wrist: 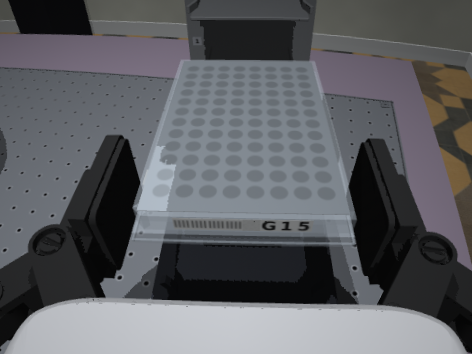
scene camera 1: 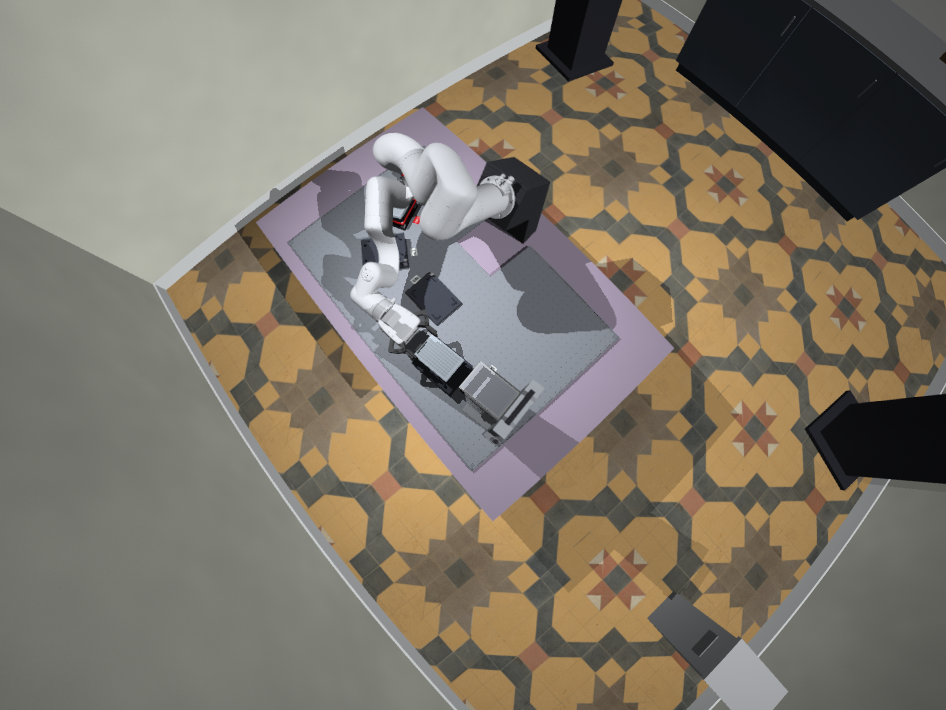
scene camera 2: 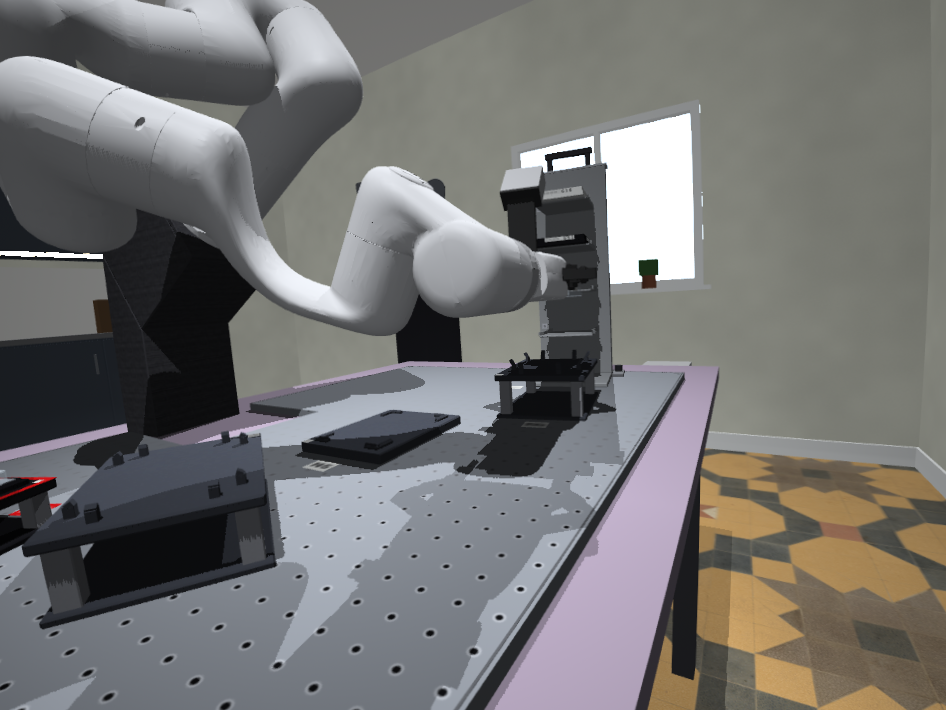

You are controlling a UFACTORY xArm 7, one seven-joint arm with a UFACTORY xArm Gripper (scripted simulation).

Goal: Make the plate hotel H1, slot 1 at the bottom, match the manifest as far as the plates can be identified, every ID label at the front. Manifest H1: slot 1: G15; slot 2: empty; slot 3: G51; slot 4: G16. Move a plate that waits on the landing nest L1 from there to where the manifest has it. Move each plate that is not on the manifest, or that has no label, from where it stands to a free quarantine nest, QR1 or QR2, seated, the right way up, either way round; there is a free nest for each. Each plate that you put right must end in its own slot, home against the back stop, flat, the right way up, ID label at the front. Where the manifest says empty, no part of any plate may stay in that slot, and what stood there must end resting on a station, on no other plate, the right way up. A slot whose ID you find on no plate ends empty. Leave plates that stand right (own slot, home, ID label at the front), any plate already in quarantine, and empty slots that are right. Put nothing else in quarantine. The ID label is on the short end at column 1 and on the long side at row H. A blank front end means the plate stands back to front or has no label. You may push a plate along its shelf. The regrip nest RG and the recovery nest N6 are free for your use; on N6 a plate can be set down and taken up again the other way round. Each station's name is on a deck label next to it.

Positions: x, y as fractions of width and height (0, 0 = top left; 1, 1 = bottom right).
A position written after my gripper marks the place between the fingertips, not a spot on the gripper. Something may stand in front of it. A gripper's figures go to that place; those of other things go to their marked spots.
My gripper (wrist: 0.52, 0.47): 13 cm from the lens. A clear plate labelled G15 (wrist: 0.52, 0.43): 15 cm from the lens.
